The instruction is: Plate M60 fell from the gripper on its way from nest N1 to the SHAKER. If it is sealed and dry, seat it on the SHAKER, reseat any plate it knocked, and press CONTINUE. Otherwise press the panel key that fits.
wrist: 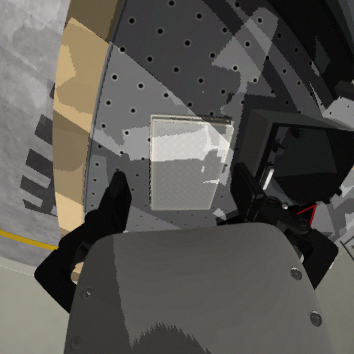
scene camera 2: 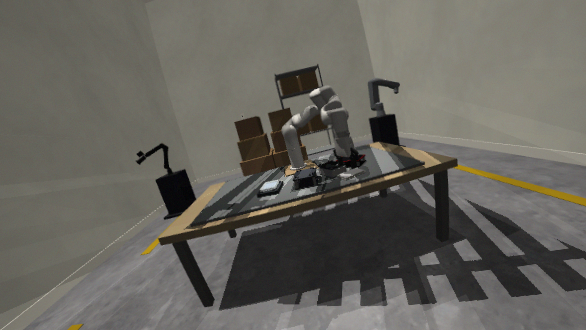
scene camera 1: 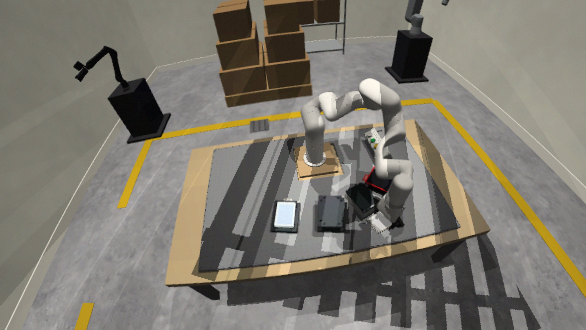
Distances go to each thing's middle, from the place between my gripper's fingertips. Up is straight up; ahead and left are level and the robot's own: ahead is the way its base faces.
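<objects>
My hand is 20 mm above the shaker [wrist: 295, 157], 140 mm past it and 50 mm to the left of it.
</objects>
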